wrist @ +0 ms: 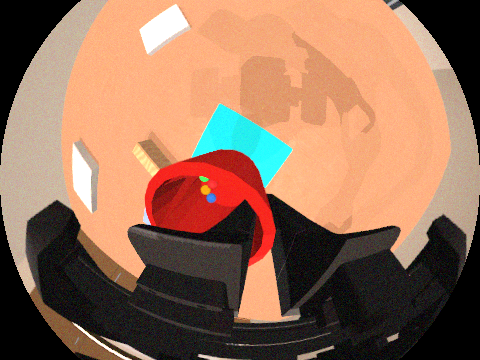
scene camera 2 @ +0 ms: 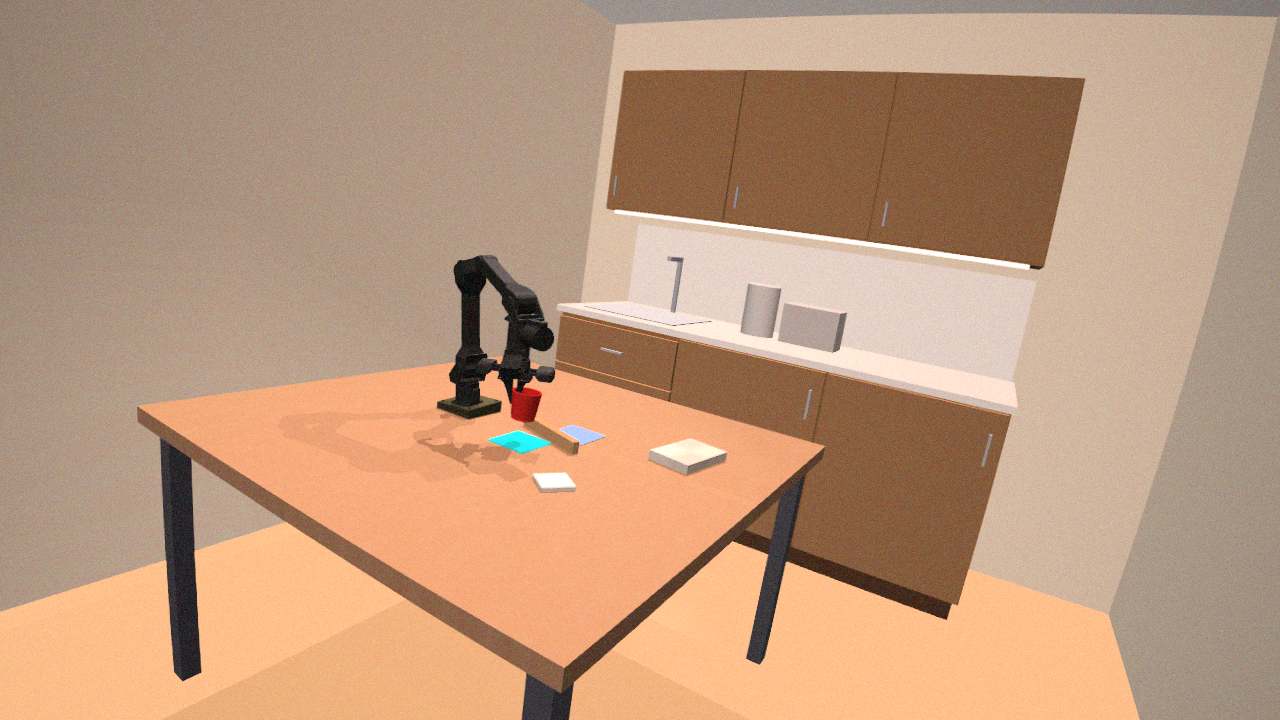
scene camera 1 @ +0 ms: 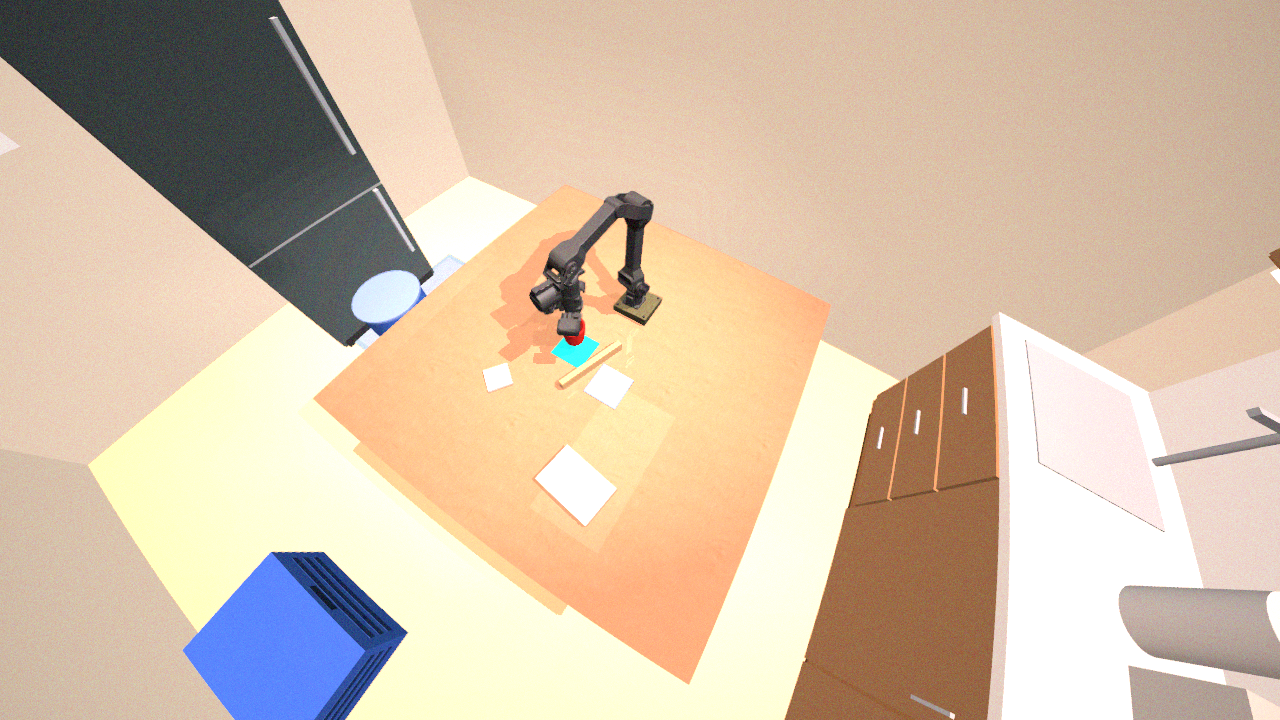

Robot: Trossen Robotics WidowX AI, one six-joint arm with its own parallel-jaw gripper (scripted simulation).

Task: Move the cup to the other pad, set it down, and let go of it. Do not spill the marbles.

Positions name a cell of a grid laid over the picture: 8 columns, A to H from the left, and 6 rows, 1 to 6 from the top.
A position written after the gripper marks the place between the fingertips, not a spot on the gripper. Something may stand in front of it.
Observation:
In view: the gripper (scene camera 2: D4), a red cup (scene camera 2: D4), a pale blue pad (scene camera 1: D4), a cyan pad (scene camera 1: D3) and a wooden bar (scene camera 2: D4).
The red cup is seen too in the wrist view (wrist: C4). The gripper also shows in the wrist view (wrist: E4) and in scene camera 1 (scene camera 1: D3). The cyan pad shows as well in the wrist view (wrist: D3) and in scene camera 2 (scene camera 2: D4).

